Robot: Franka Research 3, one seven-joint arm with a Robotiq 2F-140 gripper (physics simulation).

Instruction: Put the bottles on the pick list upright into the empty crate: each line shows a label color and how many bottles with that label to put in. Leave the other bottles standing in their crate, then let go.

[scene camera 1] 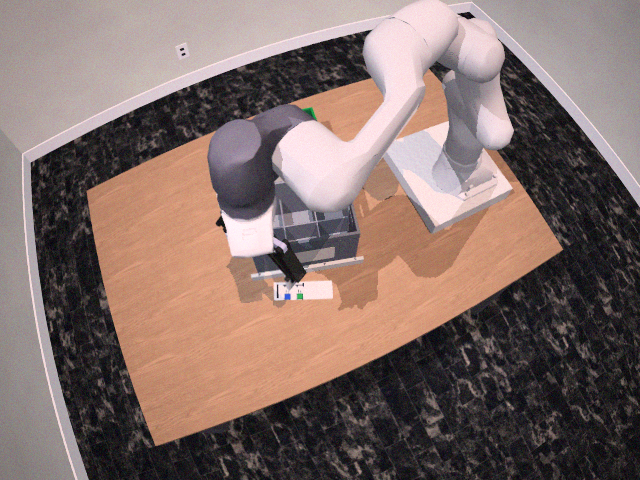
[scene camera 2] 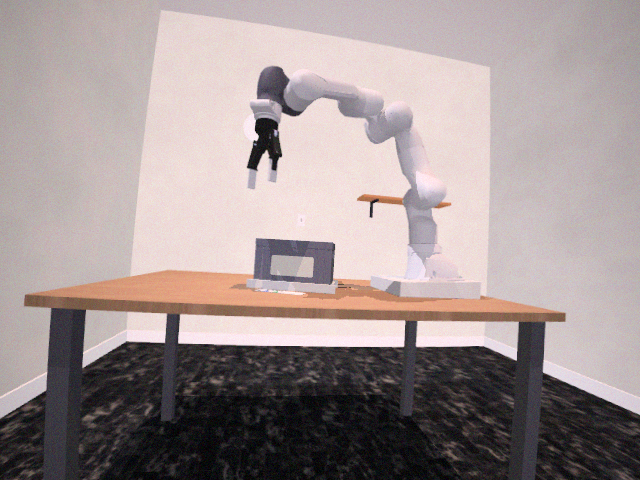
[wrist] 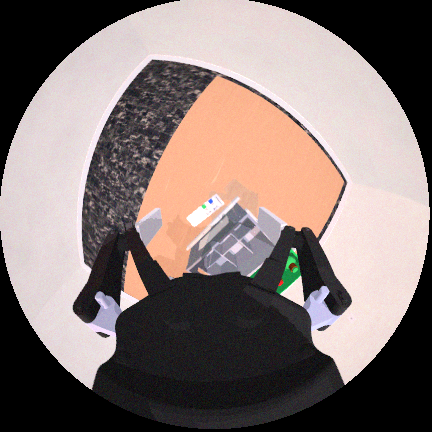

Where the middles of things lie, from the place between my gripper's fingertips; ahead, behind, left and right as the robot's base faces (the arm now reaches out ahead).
Right now my hand is 80 mm past the pick list (scene camera 1: pixel 308 290), 40 mm to the left of it and 340 mm above it. Also, from my hand: white strip (scene camera 2: pixel 251 283): 110 mm behind, 90 mm to the right, 330 mm below.
